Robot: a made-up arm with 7 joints. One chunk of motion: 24 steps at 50 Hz.
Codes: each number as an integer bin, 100 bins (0 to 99) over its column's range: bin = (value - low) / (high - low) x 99, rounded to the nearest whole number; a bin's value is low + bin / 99 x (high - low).
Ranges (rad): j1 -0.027..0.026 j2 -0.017..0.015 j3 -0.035..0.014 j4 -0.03..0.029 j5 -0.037..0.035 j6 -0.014..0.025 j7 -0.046..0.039
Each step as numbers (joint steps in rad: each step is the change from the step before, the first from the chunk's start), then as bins.
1 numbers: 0.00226 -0.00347 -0.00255 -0.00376 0.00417 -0.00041 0.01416
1 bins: 55 42 66 44 57 34 70
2 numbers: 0.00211 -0.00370 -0.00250 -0.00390 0.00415 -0.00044 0.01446
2 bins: 54 41 66 44 57 34 70
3 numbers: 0.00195 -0.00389 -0.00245 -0.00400 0.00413 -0.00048 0.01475
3 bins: 54 41 66 44 57 34 71
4 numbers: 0.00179 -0.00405 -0.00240 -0.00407 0.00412 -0.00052 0.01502
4 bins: 54 40 66 44 57 34 71
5 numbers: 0.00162 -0.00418 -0.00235 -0.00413 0.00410 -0.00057 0.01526
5 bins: 53 40 66 43 57 34 71
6 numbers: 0.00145 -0.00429 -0.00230 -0.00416 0.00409 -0.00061 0.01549
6 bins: 53 39 66 43 56 34 72
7 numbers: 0.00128 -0.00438 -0.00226 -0.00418 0.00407 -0.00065 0.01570
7 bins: 53 39 66 43 56 34 72
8 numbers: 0.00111 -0.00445 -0.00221 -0.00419 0.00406 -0.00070 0.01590
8 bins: 53 39 66 43 56 34 72
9 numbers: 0.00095 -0.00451 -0.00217 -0.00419 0.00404 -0.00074 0.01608
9 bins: 52 39 66 43 56 34 72
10 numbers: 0.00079 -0.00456 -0.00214 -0.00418 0.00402 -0.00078 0.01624
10 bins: 52 38 66 43 56 34 72
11 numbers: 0.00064 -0.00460 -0.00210 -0.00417 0.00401 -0.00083 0.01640
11 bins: 52 38 66 43 56 33 73
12 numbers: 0.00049 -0.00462 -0.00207 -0.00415 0.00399 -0.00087 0.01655
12 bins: 51 38 67 43 56 33 73
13 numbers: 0.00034 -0.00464 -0.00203 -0.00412 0.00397 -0.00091 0.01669
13 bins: 51 38 67 43 56 33 73
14 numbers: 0.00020 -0.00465 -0.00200 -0.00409 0.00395 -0.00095 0.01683
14 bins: 51 38 67 43 56 33 73
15 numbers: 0.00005 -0.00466 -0.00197 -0.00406 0.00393 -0.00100 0.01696
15 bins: 51 38 67 44 56 33 73
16 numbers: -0.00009 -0.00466 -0.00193 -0.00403 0.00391 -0.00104 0.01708
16 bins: 50 38 67 44 56 33 73
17 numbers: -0.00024 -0.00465 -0.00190 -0.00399 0.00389 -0.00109 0.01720
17 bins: 50 38 67 44 56 33 74
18 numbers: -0.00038 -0.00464 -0.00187 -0.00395 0.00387 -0.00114 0.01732
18 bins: 50 38 67 44 56 33 74
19 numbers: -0.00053 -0.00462 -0.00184 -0.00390 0.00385 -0.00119 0.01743
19 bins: 49 38 67 44 56 33 74
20 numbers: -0.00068 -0.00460 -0.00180 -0.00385 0.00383 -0.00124 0.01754
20 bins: 49 38 67 44 56 32 74
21 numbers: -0.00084 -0.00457 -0.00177 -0.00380 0.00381 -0.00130 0.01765
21 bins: 49 38 67 44 56 32 74
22 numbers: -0.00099 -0.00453 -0.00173 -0.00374 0.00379 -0.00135 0.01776
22 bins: 49 39 67 44 56 32 74
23 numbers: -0.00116 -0.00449 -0.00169 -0.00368 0.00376 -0.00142 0.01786
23 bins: 48 39 67 44 56 32 74
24 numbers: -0.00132 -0.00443 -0.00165 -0.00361 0.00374 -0.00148 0.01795
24 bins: 48 39 67 44 56 32 74
